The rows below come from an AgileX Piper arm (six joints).
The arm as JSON. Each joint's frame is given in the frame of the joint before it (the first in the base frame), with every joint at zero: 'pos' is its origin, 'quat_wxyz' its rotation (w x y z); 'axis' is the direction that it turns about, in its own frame. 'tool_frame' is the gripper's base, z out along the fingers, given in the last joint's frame.
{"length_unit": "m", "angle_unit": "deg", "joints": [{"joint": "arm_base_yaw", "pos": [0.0, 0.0, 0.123], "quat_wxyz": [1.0, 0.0, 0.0, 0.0], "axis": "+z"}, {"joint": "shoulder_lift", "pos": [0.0, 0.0, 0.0], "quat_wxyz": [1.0, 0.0, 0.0, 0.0], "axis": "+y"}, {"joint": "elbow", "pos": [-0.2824, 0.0, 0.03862], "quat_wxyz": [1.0, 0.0, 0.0, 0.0], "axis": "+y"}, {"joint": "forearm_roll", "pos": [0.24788, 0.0, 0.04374], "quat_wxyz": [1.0, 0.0, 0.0, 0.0], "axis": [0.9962, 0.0, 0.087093]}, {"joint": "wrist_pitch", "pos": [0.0, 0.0, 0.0], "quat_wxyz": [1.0, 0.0, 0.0, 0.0], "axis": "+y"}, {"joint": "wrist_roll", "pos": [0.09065, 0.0, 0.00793], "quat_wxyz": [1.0, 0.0, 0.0, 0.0], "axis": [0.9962, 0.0, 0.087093]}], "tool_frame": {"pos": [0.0, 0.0, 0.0], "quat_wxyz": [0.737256, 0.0, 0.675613, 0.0]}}
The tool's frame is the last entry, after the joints.
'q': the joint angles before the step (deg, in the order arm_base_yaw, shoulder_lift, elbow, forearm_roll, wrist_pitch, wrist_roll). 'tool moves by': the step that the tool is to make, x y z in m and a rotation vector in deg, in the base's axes. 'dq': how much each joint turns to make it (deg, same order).
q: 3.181, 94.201, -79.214, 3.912, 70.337, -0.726
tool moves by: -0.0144, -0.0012, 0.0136, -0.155, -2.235, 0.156
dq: -0.002, -3.787, 1.582, -0.259, -0.010, -0.121
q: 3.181, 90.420, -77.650, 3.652, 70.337, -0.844
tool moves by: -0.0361, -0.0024, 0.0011, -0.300, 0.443, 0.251
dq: -0.010, -7.136, 7.500, -0.232, 0.108, -0.228
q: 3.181, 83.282, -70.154, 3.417, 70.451, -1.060
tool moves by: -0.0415, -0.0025, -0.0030, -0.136, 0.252, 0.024
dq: -0.003, -8.287, 8.447, -0.123, 0.100, -0.004
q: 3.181, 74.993, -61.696, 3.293, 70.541, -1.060
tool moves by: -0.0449, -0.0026, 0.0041, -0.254, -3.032, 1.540
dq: 0.005, -10.287, 7.091, -0.085, 0.266, -1.550
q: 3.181, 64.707, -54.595, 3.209, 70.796, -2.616
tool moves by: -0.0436, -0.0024, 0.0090, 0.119, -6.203, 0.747
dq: 0.007, -11.270, 4.859, -0.002, 0.252, -0.760
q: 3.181, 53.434, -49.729, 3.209, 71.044, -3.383
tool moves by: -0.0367, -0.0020, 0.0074, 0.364, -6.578, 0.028
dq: 0.021, -9.927, 2.848, -0.009, 0.490, 0.021
